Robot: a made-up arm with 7 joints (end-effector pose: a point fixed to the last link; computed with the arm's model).
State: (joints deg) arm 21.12 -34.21 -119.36 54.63 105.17 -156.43 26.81
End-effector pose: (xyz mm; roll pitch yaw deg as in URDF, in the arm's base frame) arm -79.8 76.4 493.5 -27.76 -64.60 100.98
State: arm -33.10 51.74 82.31 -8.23 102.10 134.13 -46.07
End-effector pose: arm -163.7 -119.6 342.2 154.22 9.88 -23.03
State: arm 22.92 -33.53 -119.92 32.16 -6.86 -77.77 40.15
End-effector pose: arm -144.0 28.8 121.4 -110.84 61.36 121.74
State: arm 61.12 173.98 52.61 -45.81 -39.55 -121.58 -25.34
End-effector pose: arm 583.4 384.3 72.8 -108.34 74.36 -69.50
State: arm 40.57 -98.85 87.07 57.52 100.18 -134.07 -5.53
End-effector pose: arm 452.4 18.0 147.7 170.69 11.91 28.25
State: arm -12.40 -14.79 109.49 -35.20 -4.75 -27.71 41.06
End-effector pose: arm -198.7 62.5 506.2 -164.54 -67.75 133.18
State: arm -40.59 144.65 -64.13 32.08 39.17 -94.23 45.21
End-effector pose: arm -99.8 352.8 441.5 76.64 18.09 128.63
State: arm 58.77 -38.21 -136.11 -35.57 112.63 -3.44 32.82
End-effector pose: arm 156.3 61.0 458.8 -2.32 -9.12 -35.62
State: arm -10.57 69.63 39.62 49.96 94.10 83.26 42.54
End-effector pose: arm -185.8 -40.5 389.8 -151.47 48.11 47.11
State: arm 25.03 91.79 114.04 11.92 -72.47 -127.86 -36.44
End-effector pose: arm 228.3 576.3 488.0 52.84 -24.96 113.04
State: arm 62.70 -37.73 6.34 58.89 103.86 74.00 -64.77
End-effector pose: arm 142.1 102.8 288.2 98.27 -48.10 -176.74
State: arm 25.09 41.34 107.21 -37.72 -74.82 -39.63 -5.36
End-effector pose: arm 45.7 485.8 597.3 -49.35 -61.42 -73.27
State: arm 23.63 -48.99 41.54 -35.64 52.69 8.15 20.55
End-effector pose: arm -49.3 -16.2 499.4 -140.67 -72.59 123.57
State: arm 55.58 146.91 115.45 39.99 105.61 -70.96 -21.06
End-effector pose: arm 132.7 495.3 34.9 -136.87 41.21 59.92
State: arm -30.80 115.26 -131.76 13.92 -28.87 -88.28 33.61
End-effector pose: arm -147.8 238.2 220.5 -164.10 82.97 -4.73
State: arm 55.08 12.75 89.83 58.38 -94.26 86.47 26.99
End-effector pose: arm -55.1 506.3 694.7 80.11 14.57 127.29
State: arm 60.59 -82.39 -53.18 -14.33 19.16 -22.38 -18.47
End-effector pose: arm 367.2 -181.8 305.6 29.39 48.83 -10.13
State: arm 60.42 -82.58 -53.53 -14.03 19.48 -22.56 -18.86
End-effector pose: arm 366.5 -181.6 302.0 29.48 49.52 -10.10
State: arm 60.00 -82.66 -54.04 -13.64 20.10 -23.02 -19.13
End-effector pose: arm 364.5 -181.8 297.7 29.47 50.34 -10.52
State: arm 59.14 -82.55 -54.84 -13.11 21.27 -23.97 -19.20
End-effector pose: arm 360.3 -182.6 292.1 29.23 51.42 -11.74
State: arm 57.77 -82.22 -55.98 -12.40 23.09 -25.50 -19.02
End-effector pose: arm 353.4 -183.9 285.1 28.63 52.83 -14.02
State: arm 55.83 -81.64 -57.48 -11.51 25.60 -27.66 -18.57
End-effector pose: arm 343.6 -185.7 276.5 27.51 54.63 -17.51
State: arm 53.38 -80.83 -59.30 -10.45 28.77 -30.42 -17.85
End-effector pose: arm 331.0 -187.6 266.8 25.53 56.82 -22.47
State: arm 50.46 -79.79 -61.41 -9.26 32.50 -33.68 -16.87
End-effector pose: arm 315.8 -189.2 256.1 22.38 59.32 -29.06
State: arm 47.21 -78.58 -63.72 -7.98 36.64 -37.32 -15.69
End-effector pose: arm 298.7 -190.2 245.2 17.51 61.96 -37.59
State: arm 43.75 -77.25 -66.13 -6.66 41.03 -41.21 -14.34
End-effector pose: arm 280.4 -190.5 234.6 10.40 64.41 -48.37
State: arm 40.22 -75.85 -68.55 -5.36 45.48 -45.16 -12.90
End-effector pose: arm 261.7 -189.8 225.0 0.91 66.25 -61.34
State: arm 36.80 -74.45 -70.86 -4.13 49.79 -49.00 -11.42
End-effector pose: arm 243.5 -188.5 217.0 -10.22 67.05 -75.58
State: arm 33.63 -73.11 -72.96 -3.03 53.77 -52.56 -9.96
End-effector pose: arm 226.8 -186.7 210.7 -21.21 66.67 -89.23
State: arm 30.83 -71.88 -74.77 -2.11 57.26 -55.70 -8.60
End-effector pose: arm 212.4 -184.9 206.3 -30.40 65.39 -100.57
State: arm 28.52 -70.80 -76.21 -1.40 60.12 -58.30 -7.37
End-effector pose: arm 200.6 -183.3 203.6 -36.98 63.69 -108.85
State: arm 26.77 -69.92 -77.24 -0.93 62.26 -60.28 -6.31
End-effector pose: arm 191.8 -182.3 202.3 -41.04 62.03 -114.19
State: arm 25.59 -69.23 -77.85 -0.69 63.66 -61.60 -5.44
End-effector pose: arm 185.9 -181.9 202.1 -42.98 60.73 -117.07
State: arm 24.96 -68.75 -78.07 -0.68 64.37 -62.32 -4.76
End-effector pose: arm 182.8 -182.2 202.7 -43.28 59.89 -118.02
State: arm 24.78 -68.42 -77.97 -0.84 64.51 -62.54 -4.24
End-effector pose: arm 181.8 -183.1 204.0 -42.35 59.47 -117.54
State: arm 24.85 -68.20 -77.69 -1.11 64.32 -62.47 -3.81
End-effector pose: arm 182.1 -184.2 205.6 -40.73 59.29 -116.25
